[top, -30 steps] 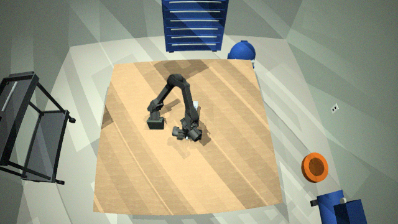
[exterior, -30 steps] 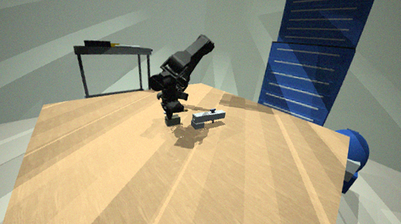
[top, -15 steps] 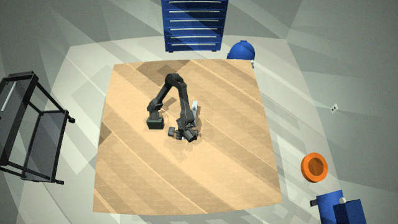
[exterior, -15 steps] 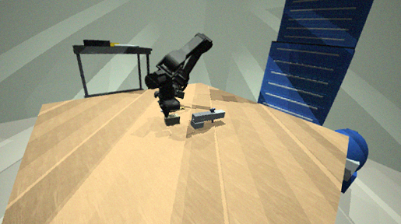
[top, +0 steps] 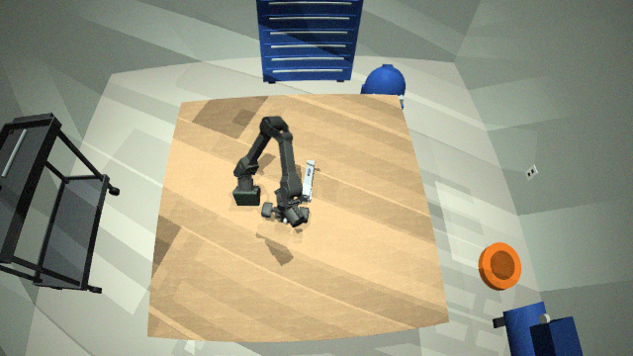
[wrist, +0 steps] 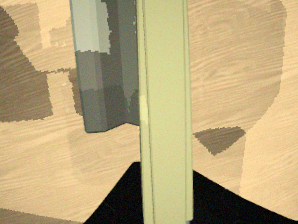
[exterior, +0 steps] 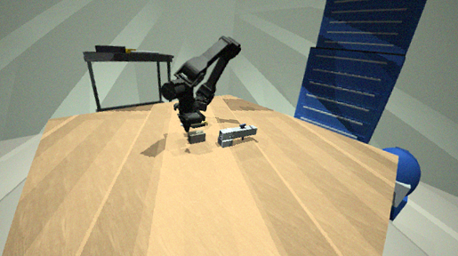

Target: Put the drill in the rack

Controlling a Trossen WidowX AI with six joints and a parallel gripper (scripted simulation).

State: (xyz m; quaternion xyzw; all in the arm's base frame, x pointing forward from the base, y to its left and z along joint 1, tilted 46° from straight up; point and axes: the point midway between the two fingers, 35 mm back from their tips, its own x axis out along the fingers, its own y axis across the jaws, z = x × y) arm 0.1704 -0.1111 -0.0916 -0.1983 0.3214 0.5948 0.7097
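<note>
The drill is 1 cm ahead of my gripper tip, 4 cm to the left of it and 3 cm above it. The rest, counted from my gripper tip: rack 5 cm to the left, 4 cm below; key 11 cm ahead, 22 cm to the left, 1 cm below; light grey block 11 cm ahead, 19 cm to the left, 2 cm below.
</note>
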